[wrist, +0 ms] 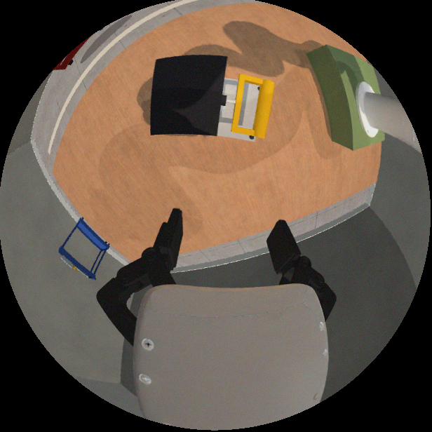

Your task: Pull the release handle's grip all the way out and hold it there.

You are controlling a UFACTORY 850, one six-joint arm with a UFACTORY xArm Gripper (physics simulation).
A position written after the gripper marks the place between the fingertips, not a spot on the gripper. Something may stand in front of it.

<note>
In view: the gripper (229,226) and a grey base plate (246,118).
</note>
